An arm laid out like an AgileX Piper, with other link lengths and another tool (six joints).
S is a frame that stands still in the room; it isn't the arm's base.
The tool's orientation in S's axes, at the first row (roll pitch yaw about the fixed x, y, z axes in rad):
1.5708 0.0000 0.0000
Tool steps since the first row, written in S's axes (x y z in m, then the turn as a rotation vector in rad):
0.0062 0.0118 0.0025 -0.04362 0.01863 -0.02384
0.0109 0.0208 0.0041 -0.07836 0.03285 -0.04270
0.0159 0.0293 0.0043 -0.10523 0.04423 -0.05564
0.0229 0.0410 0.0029 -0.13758 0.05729 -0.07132
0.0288 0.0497 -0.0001 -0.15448 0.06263 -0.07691
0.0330 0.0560 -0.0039 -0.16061 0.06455 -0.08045
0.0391 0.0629 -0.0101 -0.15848 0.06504 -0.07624
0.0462 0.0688 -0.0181 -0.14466 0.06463 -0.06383
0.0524 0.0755 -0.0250 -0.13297 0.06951 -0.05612
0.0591 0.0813 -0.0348 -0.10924 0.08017 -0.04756
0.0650 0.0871 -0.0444 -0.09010 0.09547 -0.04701
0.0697 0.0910 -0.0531 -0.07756 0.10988 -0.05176
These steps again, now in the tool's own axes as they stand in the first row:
0.0062 0.0025 -0.0118 -0.04362 -0.02384 -0.01863
0.0109 0.0041 -0.0208 -0.07836 -0.04270 -0.03285
0.0159 0.0043 -0.0293 -0.10523 -0.05564 -0.04423
0.0229 0.0029 -0.0410 -0.13758 -0.07132 -0.05729
0.0288 -0.0001 -0.0497 -0.15448 -0.07691 -0.06263
0.0330 -0.0039 -0.0560 -0.16061 -0.08045 -0.06455
0.0391 -0.0101 -0.0629 -0.15848 -0.07624 -0.06504
0.0462 -0.0181 -0.0688 -0.14466 -0.06383 -0.06463
0.0524 -0.0250 -0.0755 -0.13297 -0.05612 -0.06951
0.0591 -0.0348 -0.0813 -0.10924 -0.04756 -0.08017
0.0650 -0.0444 -0.0871 -0.09010 -0.04701 -0.09547
0.0697 -0.0531 -0.0910 -0.07756 -0.05176 -0.10988

